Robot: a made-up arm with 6 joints.
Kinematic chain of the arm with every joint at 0, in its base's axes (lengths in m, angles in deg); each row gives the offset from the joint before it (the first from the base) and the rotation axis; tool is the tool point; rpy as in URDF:
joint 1: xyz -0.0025 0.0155 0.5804 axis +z
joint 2: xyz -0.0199 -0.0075 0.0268 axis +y
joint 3: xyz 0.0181 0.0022 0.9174 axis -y
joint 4: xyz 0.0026 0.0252 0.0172 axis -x
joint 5: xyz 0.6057 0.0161 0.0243 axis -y
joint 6: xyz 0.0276 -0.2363 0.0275 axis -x
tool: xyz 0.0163 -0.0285 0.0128 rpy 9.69 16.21 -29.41
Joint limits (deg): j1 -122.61..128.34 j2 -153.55..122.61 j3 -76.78..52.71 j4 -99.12..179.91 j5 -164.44..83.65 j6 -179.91..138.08
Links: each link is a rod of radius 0.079 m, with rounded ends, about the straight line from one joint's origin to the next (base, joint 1, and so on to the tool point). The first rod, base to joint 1, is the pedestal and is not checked.
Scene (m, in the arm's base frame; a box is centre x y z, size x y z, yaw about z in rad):
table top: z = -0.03
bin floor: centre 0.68 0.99 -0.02 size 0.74 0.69 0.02 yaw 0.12
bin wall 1: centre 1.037 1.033 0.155 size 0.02 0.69 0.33 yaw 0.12
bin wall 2: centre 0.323 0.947 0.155 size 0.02 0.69 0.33 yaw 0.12
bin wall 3: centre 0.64 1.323 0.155 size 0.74 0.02 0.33 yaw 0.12
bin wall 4: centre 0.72 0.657 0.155 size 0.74 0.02 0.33 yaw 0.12
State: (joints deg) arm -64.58 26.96 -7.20 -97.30 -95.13 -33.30
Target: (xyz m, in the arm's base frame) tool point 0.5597 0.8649 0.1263
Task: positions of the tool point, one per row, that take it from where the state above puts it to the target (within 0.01 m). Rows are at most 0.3 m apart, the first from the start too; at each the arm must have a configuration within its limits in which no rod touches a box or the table.
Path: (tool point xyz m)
1: 0.5917 -0.5779 0.8391
2: 0.7487 -0.4273 0.8006
3: 0.8646 -0.2342 0.7598
4: 0.9277 -0.0101 0.7166
5: 0.9296 0.2292 0.6714
6: 0.8670 0.4668 0.6244
7: 0.7416 0.6844 0.5755
8: 0.5597 0.8649 0.5250
9: 0.5718 0.8804 0.3290
10: 0.5597 0.8649 0.1262

